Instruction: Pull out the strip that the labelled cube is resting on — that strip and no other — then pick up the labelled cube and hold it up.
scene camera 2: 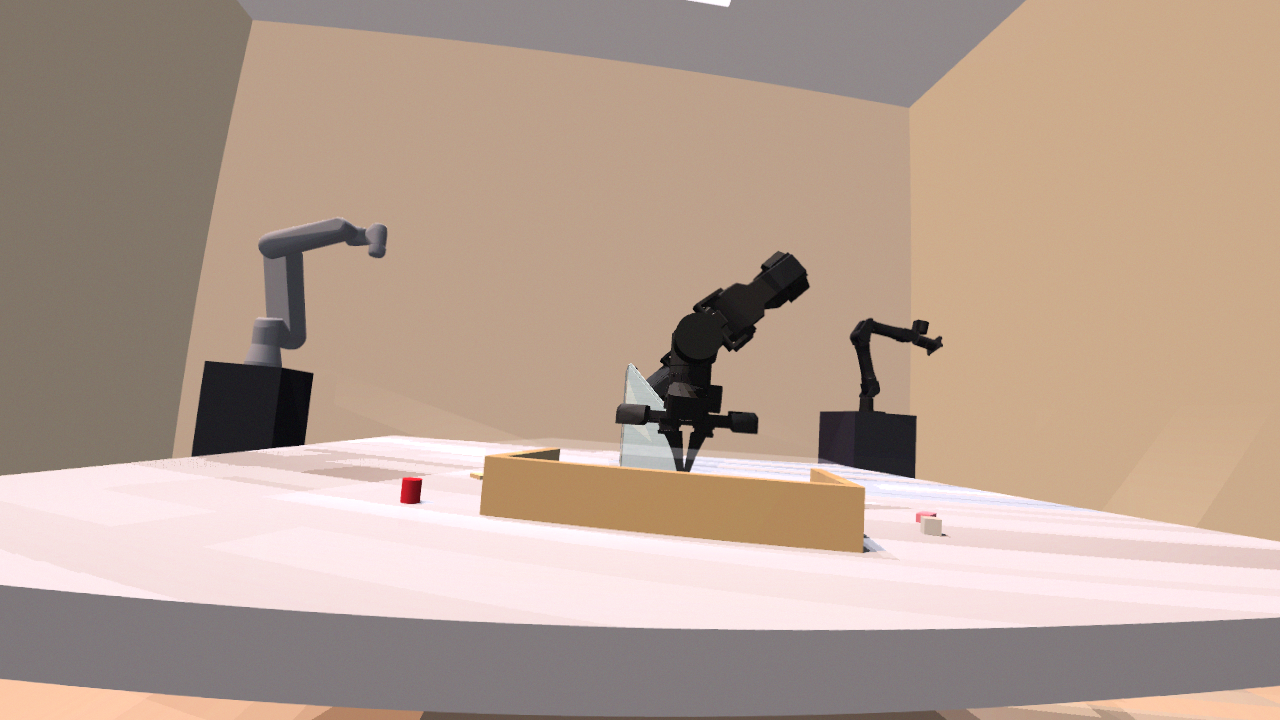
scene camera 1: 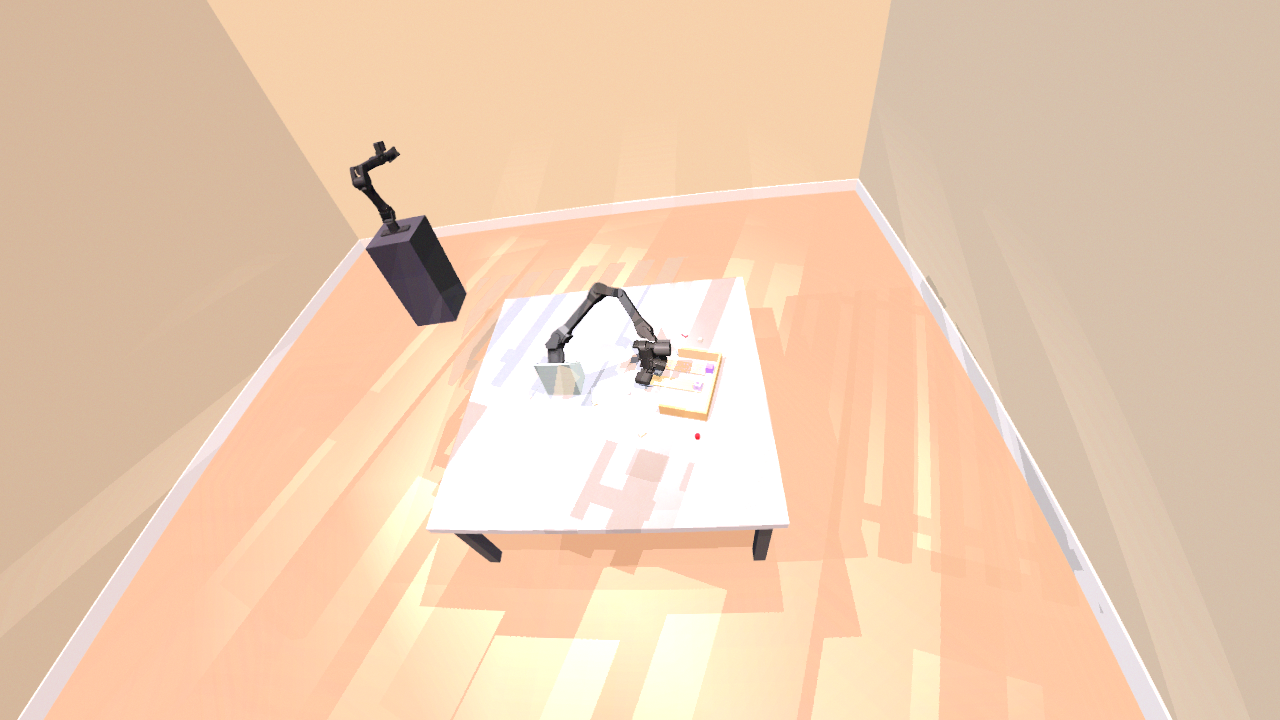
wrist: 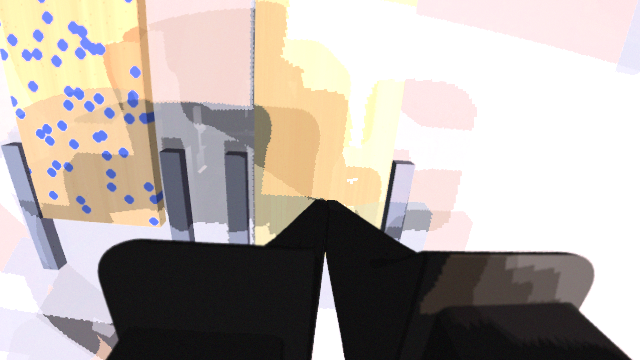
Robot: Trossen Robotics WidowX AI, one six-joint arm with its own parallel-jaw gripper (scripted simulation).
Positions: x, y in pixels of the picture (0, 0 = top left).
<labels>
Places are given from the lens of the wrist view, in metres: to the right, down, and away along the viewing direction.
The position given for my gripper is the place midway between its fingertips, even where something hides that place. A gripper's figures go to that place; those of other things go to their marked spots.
my gripper (wrist: 324, 210): 0.00, 0.01, 0.11
pale wooden strip (wrist: 328, 89): 0.00, -0.03, 0.10
</labels>
